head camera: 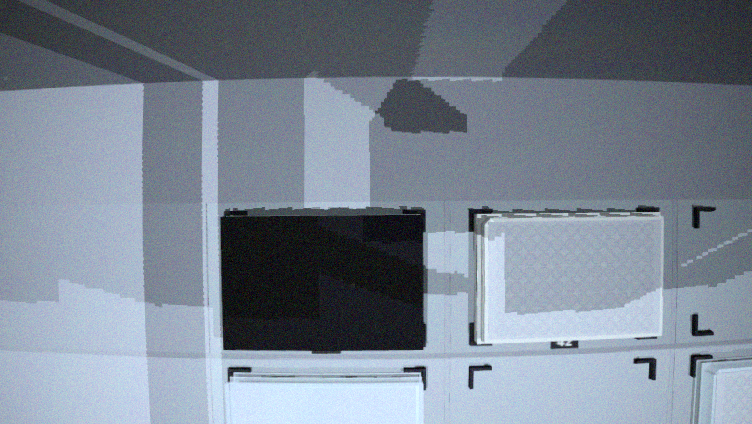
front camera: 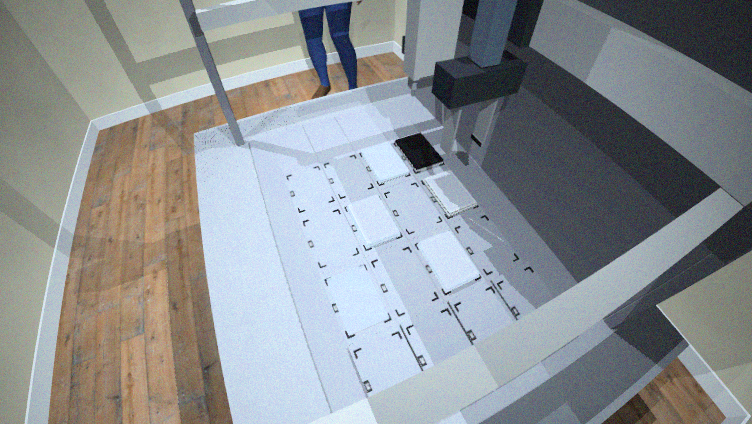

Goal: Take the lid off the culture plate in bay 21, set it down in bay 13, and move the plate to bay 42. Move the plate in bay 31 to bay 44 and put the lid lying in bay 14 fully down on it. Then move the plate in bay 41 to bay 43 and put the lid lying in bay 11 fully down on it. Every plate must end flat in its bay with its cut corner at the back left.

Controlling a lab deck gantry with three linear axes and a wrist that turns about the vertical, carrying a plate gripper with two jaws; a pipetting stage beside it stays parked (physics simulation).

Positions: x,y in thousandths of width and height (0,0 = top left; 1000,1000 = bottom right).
Labels:
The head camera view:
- culture plate: 716,654
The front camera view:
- my gripper: 614,346
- culture plate: 603,468
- white plate: 498,529

